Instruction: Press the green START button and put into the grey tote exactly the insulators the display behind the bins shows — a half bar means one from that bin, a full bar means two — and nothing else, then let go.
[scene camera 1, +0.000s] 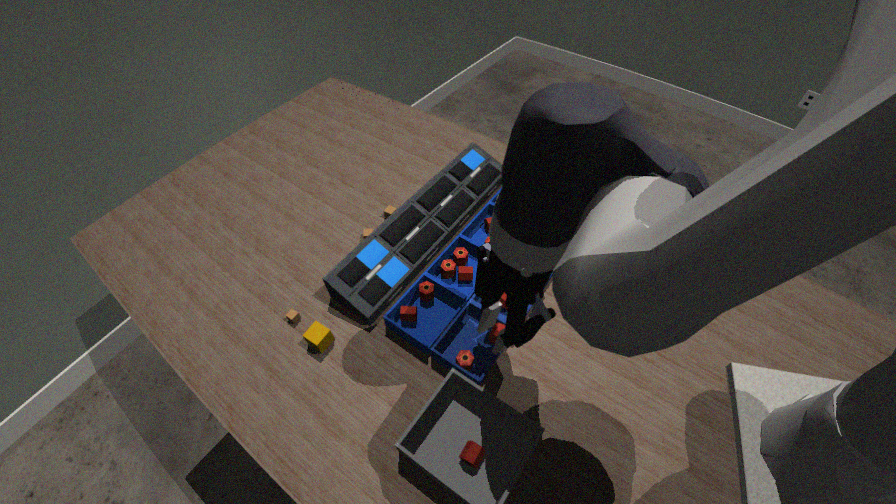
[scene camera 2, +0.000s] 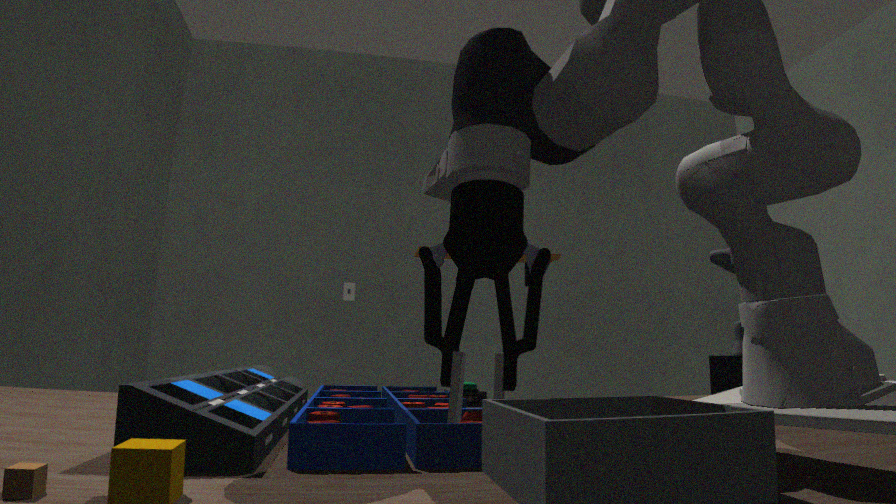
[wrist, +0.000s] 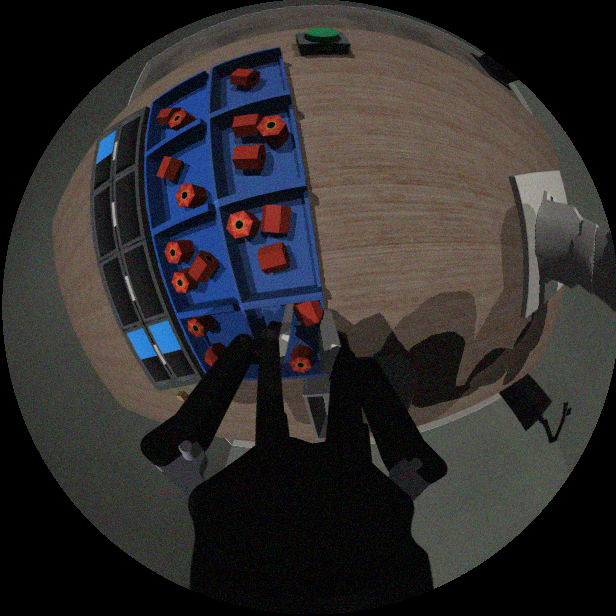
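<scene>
My gripper (scene camera 2: 477, 374) is open and empty, pointing straight down just above the end compartment of the blue bins (scene camera 1: 452, 294) nearest the grey tote (scene camera 1: 446, 441). That compartment holds two red insulators (wrist: 300, 359) (wrist: 309, 313); the lower one lies below the gap between my fingertips (wrist: 306, 334). The tote holds one red insulator (scene camera 1: 471, 452). The display (scene camera 1: 416, 231) behind the bins shows two lit blue cells (scene camera 1: 382, 262) at the end near the tote and one lit cell (scene camera 1: 473, 158) at the far end. The green START button (wrist: 321, 35) sits beyond the far end of the bins.
A yellow cube (scene camera 1: 318, 336) and a small brown cube (scene camera 1: 292, 316) lie on the table left of the display. Two more small brown cubes (scene camera 1: 389, 210) sit behind it. The robot base plate (scene camera 1: 761, 401) stands to the right of the tote.
</scene>
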